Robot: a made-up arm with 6 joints.
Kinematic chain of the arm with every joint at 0, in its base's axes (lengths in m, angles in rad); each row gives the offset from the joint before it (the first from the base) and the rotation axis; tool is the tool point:
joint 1: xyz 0 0 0.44 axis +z
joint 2: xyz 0.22 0 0 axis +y
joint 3: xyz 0 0 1.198 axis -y
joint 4: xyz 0 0 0.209 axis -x
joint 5: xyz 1.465 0 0 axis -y
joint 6: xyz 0.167 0 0 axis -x
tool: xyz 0 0 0
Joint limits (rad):
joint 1: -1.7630..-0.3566
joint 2: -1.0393..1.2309
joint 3: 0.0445..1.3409
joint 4: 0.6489..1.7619
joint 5: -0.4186..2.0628
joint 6: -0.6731..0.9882
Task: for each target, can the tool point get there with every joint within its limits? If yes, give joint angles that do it. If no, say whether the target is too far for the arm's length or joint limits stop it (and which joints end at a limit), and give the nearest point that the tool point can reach.
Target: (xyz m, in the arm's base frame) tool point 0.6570 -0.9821 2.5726
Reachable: yes | joints -1.0128 -0.2978 0.2007 0.8832 0.2933 0.0652
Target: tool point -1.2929 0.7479 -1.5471
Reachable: no: joint limits stop it (at a limit: joint 1, joint 2, joint 3, joint 4, joint 5) | nearest point -0.4413 -2.0532 -0.6020 | short by 3.076 m
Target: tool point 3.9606 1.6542 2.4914
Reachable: no: too far | nearest point 2.3490 -0.7045 2.0079 | short by 2.897 m
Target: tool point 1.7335 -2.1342 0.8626
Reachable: yes | joints -0.9487 1.0403 0.7685 1.4830 1.4464 0.4122
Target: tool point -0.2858 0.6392 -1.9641
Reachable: no: joint limits stop it (at a limit: joint 1, joint 2, joint 3, joint 4, joint 5) | nearest point 1.9533 -0.7714 -0.6020 | short by 2.976 m
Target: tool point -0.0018 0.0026 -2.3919
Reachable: no: joint limits stop it (at a limit: joint 1, joint 2, joint 3, joint 4, joint 5) | nearest point -0.4413 -2.0532 -0.6020 | short by 2.761 m
